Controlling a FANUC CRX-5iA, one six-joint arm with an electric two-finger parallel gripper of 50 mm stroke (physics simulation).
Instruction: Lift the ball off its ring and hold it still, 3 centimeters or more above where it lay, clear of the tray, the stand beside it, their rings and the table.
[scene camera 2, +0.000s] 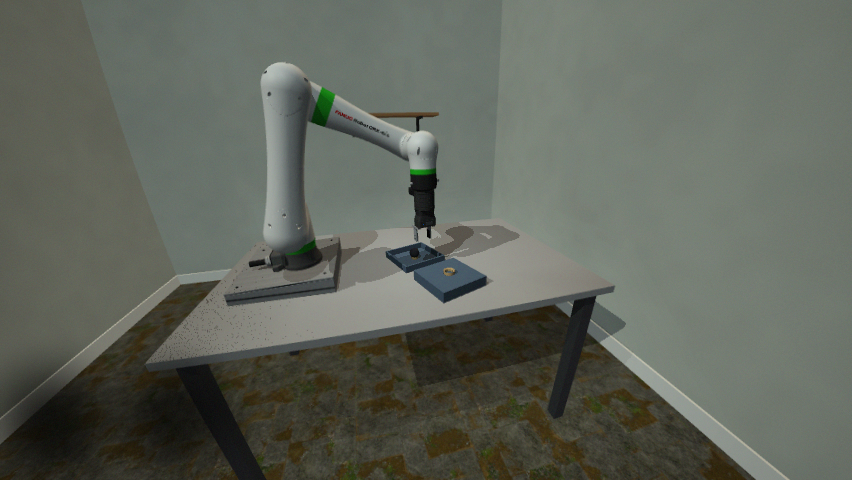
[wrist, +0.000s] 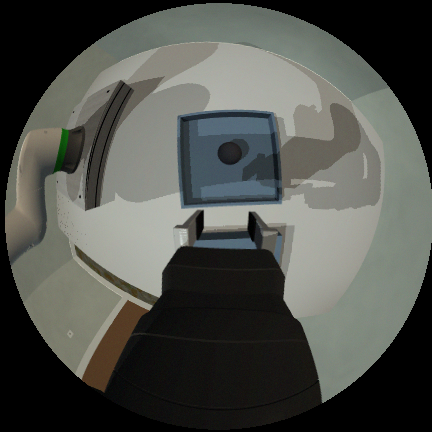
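Pixels of known places: gripper, between the fingertips: (scene camera 2: 422, 239) (wrist: 225, 219); arm's base, origin of its link: (scene camera 2: 303, 261) (wrist: 74, 149).
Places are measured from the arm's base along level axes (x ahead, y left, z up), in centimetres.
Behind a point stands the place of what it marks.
The dark ball (scene camera 2: 413, 252) {x 44.5, y -0.1, z -2.6 cm} (wrist: 229, 153) {x 45.4, y 1.1, z -1.4 cm} rests near the middle of the open blue tray (scene camera 2: 397, 264) {x 36.8, y -3.2, z -5.7 cm} (wrist: 183, 165) {x 37.3, y -2.3, z -5.5 cm}. A little of its tan ring (scene camera 2: 414, 257) {x 44.8, y -0.4, z -4.4 cm} shows under it in the scene view; in the wrist view the ball hides that ring. My gripper (scene camera 2: 422, 237) {x 46.9, y -7.7, z 6.1 cm} (wrist: 225, 219) {x 46.9, y -7.7, z 6.1 cm} points straight down, open and empty, higher than the ball and apart from it. In the wrist view the ball lies beyond the fingertips, towards the top of the picture.
A solid blue stand (scene camera 2: 430, 277) {x 45.3, y -23.2, z -2.6 cm} (wrist: 225, 242) {x 48.7, y -14.3, z -2.6 cm} is beside the tray, with a tan ring (scene camera 2: 448, 274) {x 51.8, y -24.0, z -2.1 cm} on its top; my gripper partly hides the stand in the wrist view. The robot's base plate (scene camera 2: 280, 292) {x -6.1, y -15.8, z -3.7 cm} (wrist: 104, 150) {x 12.8, y -0.6, z -5.1 cm} is on the table (scene camera 2: 524, 262) {x 88.9, y -16.8, z -6.6 cm} (wrist: 320, 260) {x 77.7, y -16.1, z -6.6 cm}, left of the tray.
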